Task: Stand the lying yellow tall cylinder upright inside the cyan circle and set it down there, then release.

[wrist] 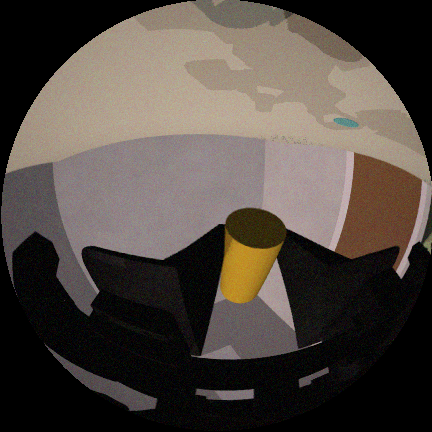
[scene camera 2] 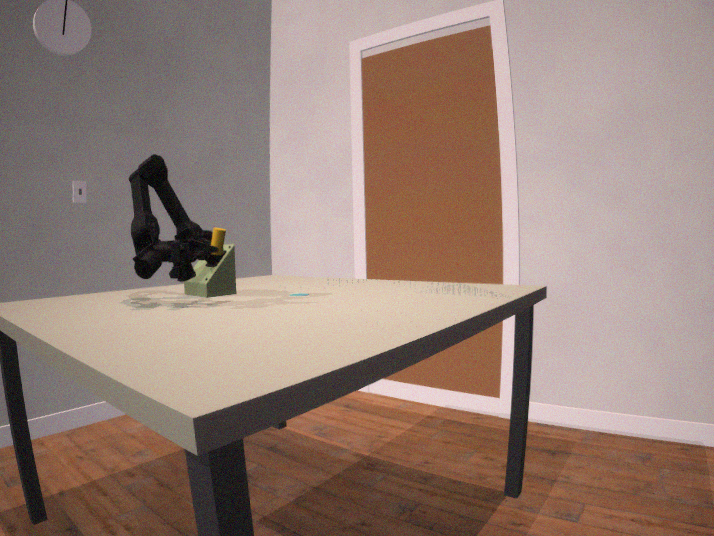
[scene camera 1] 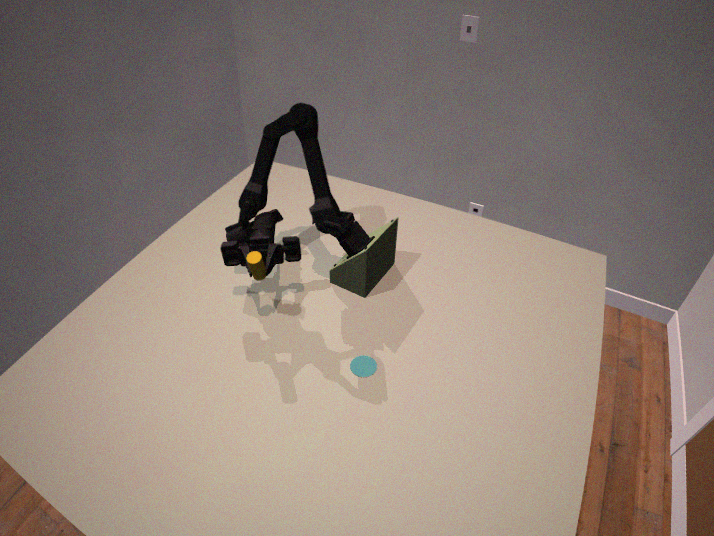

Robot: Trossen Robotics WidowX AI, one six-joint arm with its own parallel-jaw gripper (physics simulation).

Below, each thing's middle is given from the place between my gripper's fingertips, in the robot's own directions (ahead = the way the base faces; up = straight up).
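Labels:
My gripper: 1 cm left of the yellow tall cylinder (wrist: 253, 237), 2 cm below it.

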